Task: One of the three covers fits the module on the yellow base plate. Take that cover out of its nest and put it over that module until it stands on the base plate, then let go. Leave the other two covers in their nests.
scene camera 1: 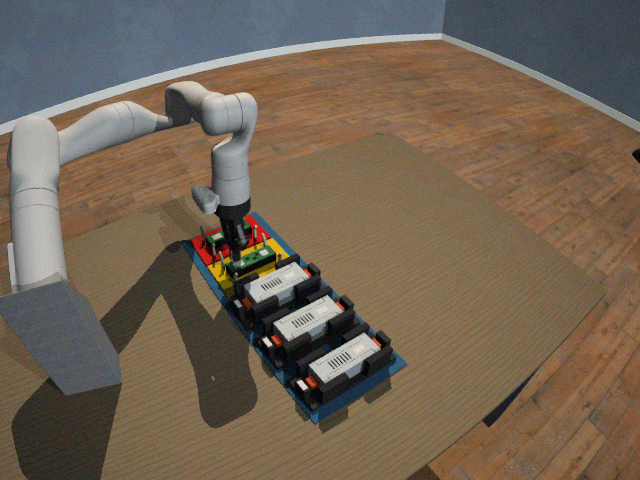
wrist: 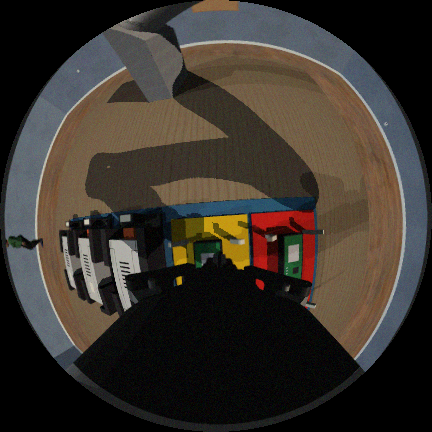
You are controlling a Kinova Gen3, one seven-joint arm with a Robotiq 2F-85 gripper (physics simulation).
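Frame: origin at the arm's base, x ahead, y right, z down, level; centimetres.
Where they show: gripper, between the fingertips: [scene camera 1: 235, 260] [wrist: 218, 261]; arm's base, origin of its link: [scene camera 1: 44, 298].
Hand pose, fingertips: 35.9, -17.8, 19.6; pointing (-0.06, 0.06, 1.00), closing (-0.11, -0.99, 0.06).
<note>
Each offset is from my fingertips to the top centre of the thing, as dx, dy, dz. "spot": to the spot under its first point.
Three white-grey covers with orange ends lie in black nests in a row: the nearest to the yellow plate {+5.5, +11.2, -2.4} [scene camera 1: 279, 284] [wrist: 125, 257], the middle one {+7.8, +21.7, -2.4} [scene camera 1: 308, 316] [wrist: 89, 262] and the far one {+10.1, +32.2, -2.4} [scene camera 1: 345, 356] [wrist: 67, 260]. The green-topped module {spot: +3.5, +1.7, +0.0} [scene camera 1: 253, 261] [wrist: 201, 246] stands uncovered on the yellow base plate {+2.1, -4.6, +2.0} [scene camera 1: 223, 283] [wrist: 240, 257], between upright pins. My gripper [scene camera 1: 236, 259] [wrist: 218, 261] is shut and empty. It points down, with its fingertips at the left part of that module in the scene view; whether they touch it cannot be told. The gripper body hides part of the module in the wrist view.
A red base plate [scene camera 1: 203, 250] [wrist: 265, 250] with another green module {spot: -2.3, -8.7, +0.1} [scene camera 1: 216, 238] [wrist: 293, 270] and upright pins adjoins the yellow plate. A blue board [scene camera 1: 316, 413] [wrist: 215, 207] carries the plates and nests. Black nest walls stand close beside the yellow plate.
</note>
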